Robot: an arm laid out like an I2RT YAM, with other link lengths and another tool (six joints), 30 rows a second.
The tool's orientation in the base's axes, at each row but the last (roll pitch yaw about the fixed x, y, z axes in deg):
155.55, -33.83, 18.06
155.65, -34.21, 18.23
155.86, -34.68, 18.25
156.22, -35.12, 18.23
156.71, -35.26, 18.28
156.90, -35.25, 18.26
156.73, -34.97, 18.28
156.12, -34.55, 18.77
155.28, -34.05, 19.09
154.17, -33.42, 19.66
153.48, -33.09, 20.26
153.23, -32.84, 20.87
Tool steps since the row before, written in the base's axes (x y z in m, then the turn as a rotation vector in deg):
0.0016, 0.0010, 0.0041, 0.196, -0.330, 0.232
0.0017, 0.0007, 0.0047, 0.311, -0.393, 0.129
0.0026, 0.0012, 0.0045, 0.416, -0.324, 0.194
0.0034, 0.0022, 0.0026, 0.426, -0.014, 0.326
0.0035, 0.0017, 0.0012, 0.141, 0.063, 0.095
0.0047, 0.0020, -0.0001, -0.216, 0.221, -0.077
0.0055, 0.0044, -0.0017, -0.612, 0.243, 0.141
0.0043, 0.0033, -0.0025, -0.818, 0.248, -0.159
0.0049, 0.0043, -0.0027, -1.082, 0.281, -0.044
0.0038, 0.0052, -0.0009, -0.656, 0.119, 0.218
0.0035, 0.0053, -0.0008, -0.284, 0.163, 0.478
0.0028, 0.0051, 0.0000, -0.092, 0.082, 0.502
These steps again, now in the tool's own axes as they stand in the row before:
0.0038, 0.0006, -0.0024, 0.199, 0.401, 0.022
0.0042, 0.0011, -0.0027, 0.215, 0.433, 0.185
0.0049, 0.0006, -0.0020, 0.352, 0.397, 0.186
0.0047, -0.0010, -0.0003, 0.515, 0.149, 0.026
0.0038, -0.0010, 0.0009, 0.180, -0.019, 0.004
0.0041, -0.0016, 0.0026, -0.155, -0.249, -0.123
0.0044, -0.0043, 0.0038, -0.333, -0.228, -0.539
0.0028, -0.0036, 0.0038, -0.662, -0.349, -0.442
0.0035, -0.0046, 0.0041, -0.796, -0.360, -0.699
0.0040, -0.0049, 0.0017, -0.362, -0.082, -0.595
0.0039, -0.0049, 0.0014, 0.085, 0.005, -0.573
0.0037, -0.0044, 0.0004, 0.225, 0.106, -0.453

